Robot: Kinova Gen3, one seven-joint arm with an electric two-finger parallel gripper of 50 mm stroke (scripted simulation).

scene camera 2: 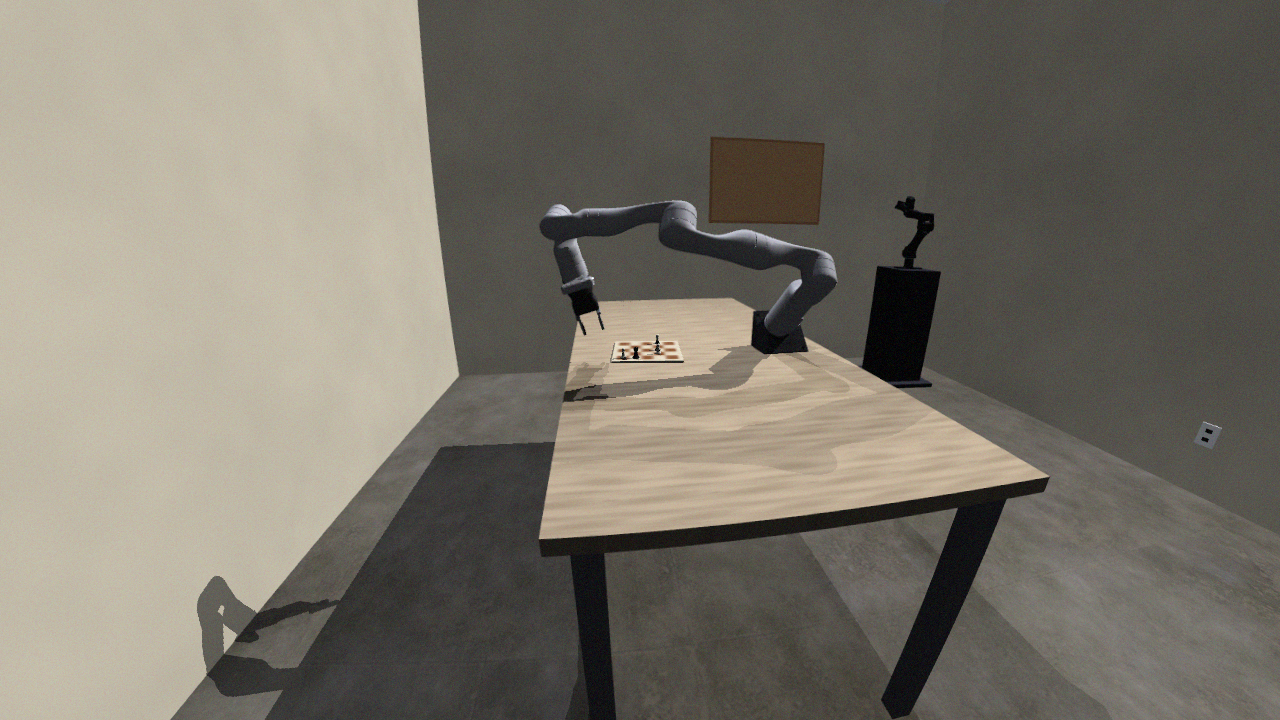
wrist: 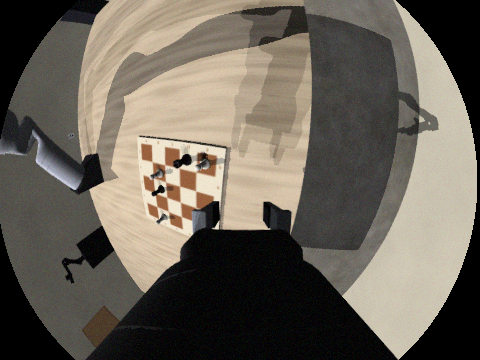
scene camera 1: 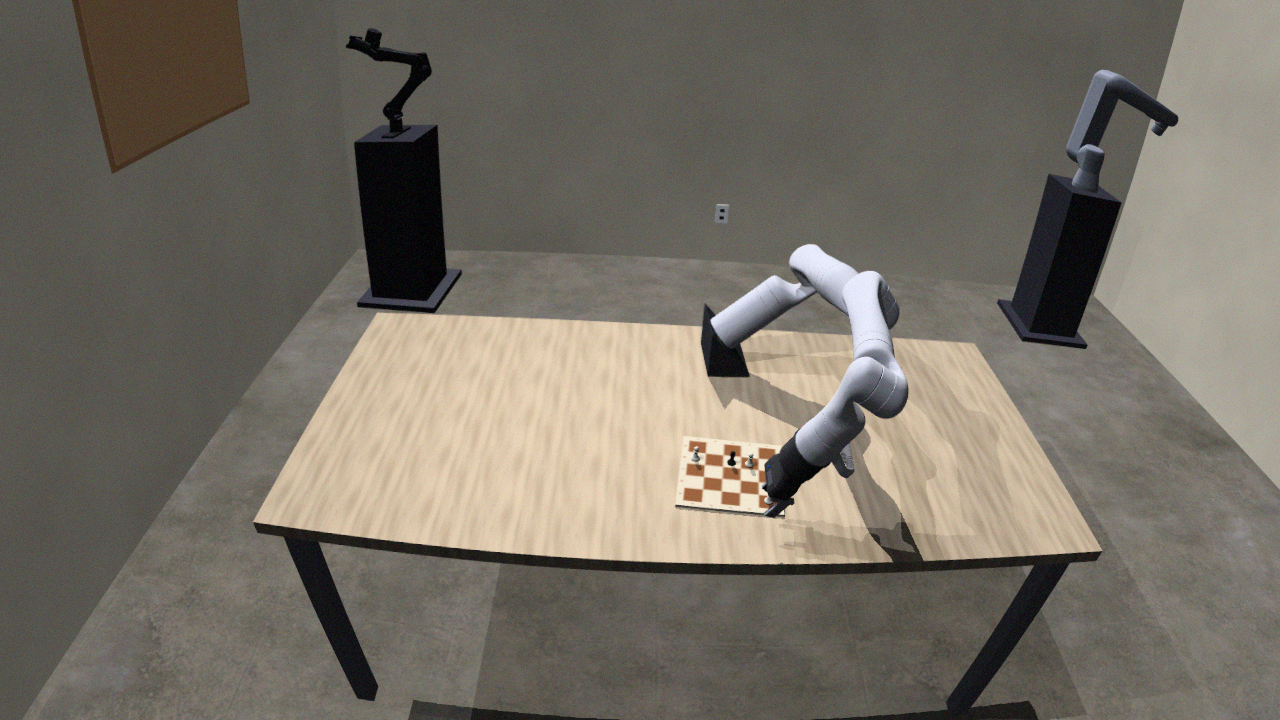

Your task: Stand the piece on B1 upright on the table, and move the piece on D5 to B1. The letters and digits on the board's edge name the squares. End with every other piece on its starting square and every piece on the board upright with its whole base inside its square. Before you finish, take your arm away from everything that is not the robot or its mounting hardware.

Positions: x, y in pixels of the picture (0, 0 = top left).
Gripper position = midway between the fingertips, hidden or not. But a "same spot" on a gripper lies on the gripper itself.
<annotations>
my gripper: scene camera 2 593, 330; wrist; scene camera 1
same spot on my gripper: (wrist: 274, 217) = (scene camera 1: 787, 504)
</annotations>
